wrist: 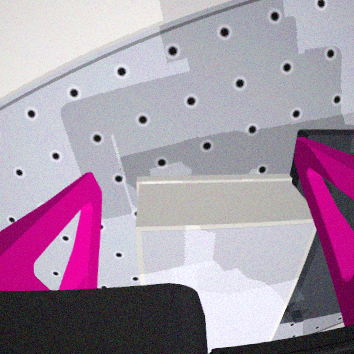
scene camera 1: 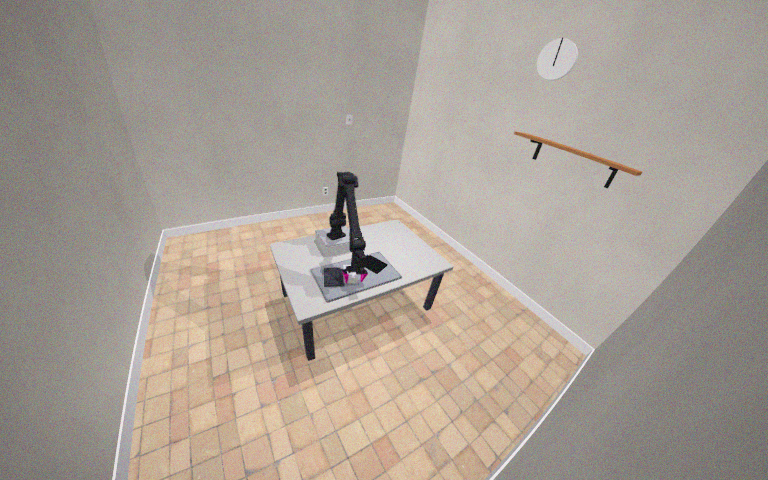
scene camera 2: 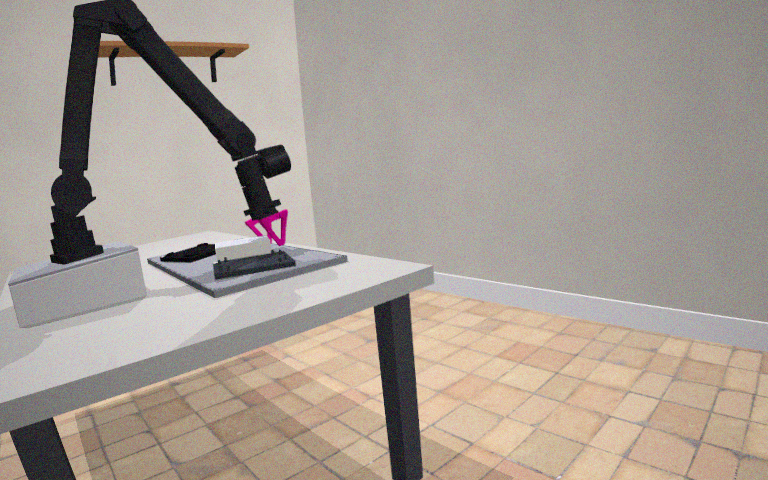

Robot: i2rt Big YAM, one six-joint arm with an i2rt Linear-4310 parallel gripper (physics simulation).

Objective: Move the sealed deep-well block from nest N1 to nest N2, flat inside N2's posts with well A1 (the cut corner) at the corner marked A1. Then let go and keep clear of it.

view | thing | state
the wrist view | gripper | -
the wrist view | white block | on a grey perforated plate
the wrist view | grey perforated plate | -
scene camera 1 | grey perforated plate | -
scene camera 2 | gripper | -
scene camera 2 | white block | -
